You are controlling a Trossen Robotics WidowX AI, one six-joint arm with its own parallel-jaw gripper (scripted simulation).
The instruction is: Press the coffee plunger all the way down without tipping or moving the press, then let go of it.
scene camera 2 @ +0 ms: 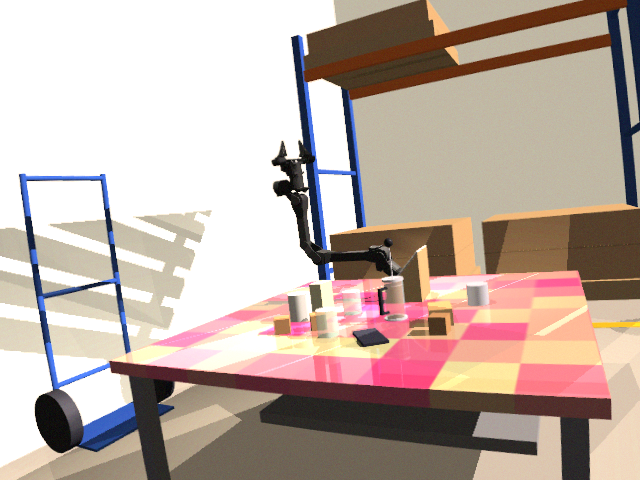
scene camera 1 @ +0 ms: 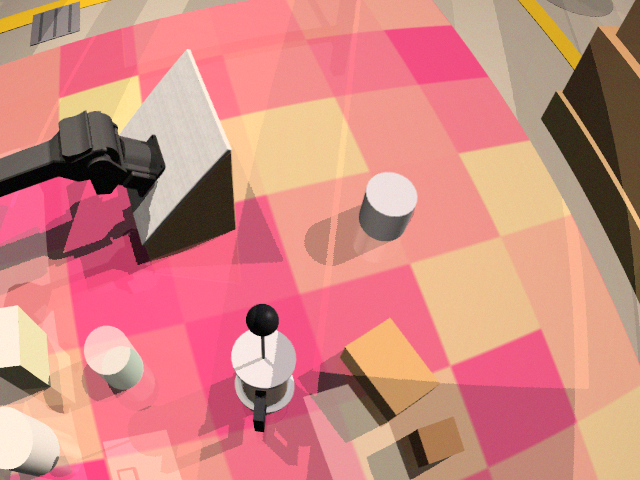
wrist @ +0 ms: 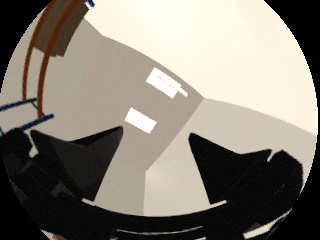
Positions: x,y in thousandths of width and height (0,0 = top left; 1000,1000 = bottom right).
My gripper shows in scene camera 2 (454,293) and in the wrist view (492,556); in scene camera 1 it is out of frame. A coffee press shows in scene camera 2 (615,601) and in scene camera 1 (413,749); in the wrist view it is out of frame.
